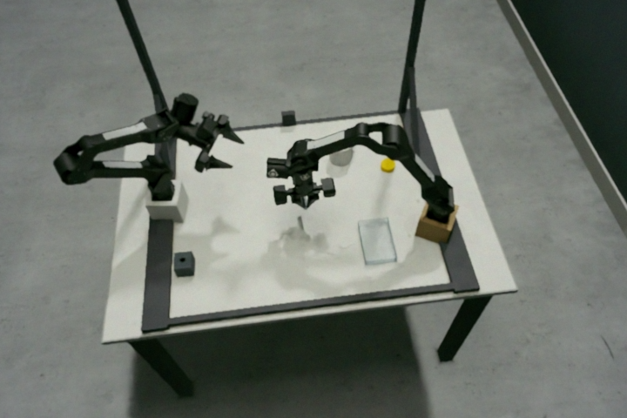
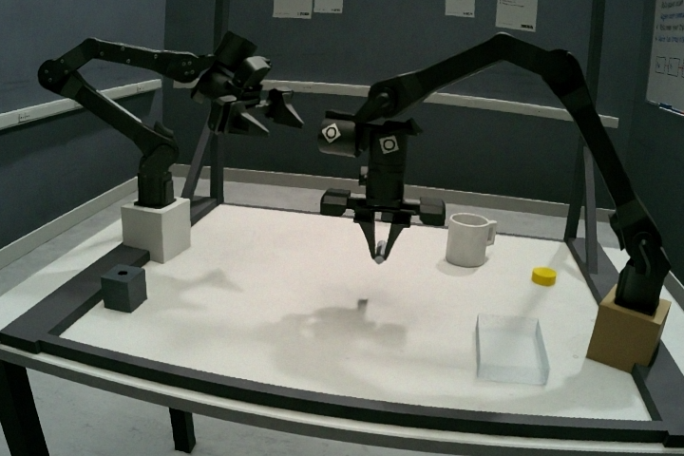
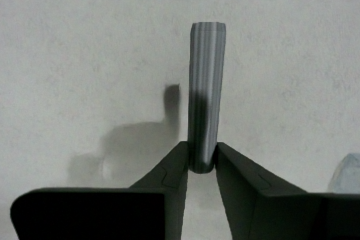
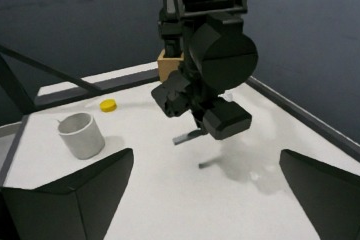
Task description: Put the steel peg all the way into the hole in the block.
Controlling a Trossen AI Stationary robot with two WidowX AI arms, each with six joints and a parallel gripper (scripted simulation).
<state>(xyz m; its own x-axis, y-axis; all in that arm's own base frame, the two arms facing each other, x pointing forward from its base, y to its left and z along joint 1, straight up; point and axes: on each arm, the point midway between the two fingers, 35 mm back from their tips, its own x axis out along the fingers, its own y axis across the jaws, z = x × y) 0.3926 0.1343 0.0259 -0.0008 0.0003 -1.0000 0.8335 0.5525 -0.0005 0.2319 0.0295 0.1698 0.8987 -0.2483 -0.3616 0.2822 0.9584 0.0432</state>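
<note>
Right now the steel peg is 220 mm to the left of my right hand, 180 mm below it and 30 mm ahead of it. The rest, counted from my right hand: white mug (320 mm to the left, 230 mm below, 220 mm behind); clear box (460 mm to the left, 260 mm below, 120 mm ahead); dark block (260 mm ahead, 230 mm below, 120 mm to the right).
</note>
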